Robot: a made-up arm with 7 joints. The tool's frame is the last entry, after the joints.
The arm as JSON. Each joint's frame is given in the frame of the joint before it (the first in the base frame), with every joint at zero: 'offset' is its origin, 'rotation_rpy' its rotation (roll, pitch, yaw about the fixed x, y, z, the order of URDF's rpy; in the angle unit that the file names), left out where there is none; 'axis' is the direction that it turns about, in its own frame. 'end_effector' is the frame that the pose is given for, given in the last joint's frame.
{
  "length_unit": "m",
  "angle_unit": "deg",
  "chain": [
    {
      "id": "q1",
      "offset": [
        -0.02,
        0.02,
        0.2
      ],
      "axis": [
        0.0,
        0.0,
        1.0
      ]
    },
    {
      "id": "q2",
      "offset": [
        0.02,
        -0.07,
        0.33
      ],
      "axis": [
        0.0,
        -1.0,
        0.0
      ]
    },
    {
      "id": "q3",
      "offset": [
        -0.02,
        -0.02,
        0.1
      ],
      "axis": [
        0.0,
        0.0,
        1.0
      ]
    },
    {
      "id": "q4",
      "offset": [
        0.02,
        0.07,
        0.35
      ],
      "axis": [
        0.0,
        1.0,
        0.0
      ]
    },
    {
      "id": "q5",
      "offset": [
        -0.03,
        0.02,
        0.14
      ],
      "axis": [
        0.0,
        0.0,
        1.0
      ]
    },
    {
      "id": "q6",
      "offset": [
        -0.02,
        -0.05,
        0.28
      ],
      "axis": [
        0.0,
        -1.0,
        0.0
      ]
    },
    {
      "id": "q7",
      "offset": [
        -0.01,
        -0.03,
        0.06
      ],
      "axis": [
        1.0,
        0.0,
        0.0
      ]
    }
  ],
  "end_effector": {
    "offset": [
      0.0,
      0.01,
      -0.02
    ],
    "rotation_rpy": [
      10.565,
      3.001,
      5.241
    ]
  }
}
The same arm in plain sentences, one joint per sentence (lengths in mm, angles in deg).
The arm has seven revolute joints in a row. What follows holds with every joint at zero, and every direction is one of the base frame's.
Joint 1 lies 20 mm along -x and 20 mm along +y and 200 mm along +z from the base frame's origin and rotates about +z.
Joint 2 lies 20 mm along +x and 70 mm along -y and 330 mm along +z from joint 1 and rotates about -y.
Joint 3 lies 20 mm along -x and 20 mm along -y and 100 mm along +z from joint 2 and rotates about +z.
Joint 4 lies 20 mm along +x and 70 mm along +y and 350 mm along +z from joint 3 and rotates about +y.
Joint 5 lies 30 mm along -x and 20 mm along +y and 140 mm along +z from joint 4 and rotates about +z.
Joint 6 lies 20 mm along -x and 50 mm along -y and 280 mm along +z from joint 5 and rotates about -y.
Joint 7 lies 10 mm along -x and 30 mm along -y and 60 mm along +z from joint 6 and rotates about +x.
The tool frame, which is the frame that the pose is given for, lies 10 mm along +y and 20 mm along -z from joint 7; its axes are the base frame's turned by roll 10.56, pitch 3 and yaw 5.24 deg (as in URDF: about the fixed x, then y, then z).

